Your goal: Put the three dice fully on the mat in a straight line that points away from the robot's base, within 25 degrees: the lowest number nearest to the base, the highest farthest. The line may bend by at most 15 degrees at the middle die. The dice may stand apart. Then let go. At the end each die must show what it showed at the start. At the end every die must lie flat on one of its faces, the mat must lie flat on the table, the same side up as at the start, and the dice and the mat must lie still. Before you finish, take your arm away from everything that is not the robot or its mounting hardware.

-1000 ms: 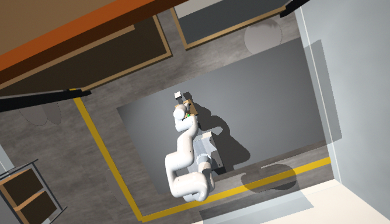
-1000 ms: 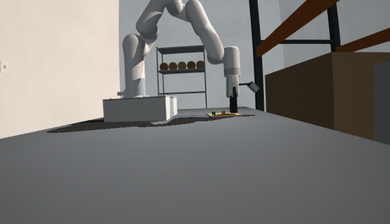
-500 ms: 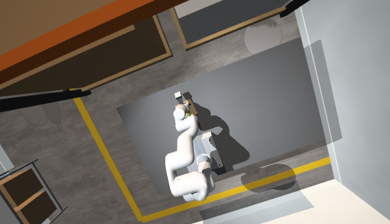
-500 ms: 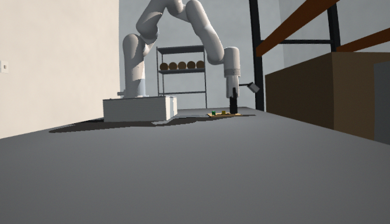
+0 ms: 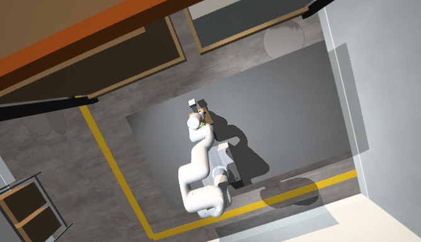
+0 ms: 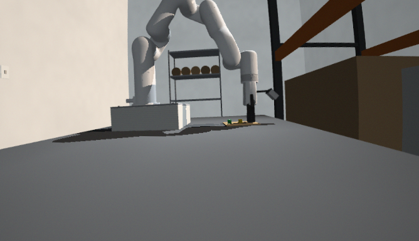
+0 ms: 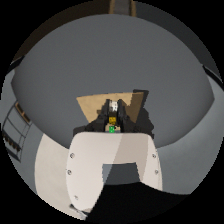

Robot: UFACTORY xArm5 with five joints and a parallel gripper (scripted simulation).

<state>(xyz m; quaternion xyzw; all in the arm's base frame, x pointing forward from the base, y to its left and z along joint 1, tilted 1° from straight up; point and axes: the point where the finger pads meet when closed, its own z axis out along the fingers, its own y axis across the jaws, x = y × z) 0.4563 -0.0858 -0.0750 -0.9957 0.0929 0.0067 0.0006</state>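
Now: the white die 10 mm below my hand. Also, from my hand: yellow die (50 mm behind, 10 mm to the left, 10 mm below); then green die (90 mm behind, 20 mm to the left, 10 mm below); then tan mat (40 mm behind, 20 mm below, 10 mm to the left).
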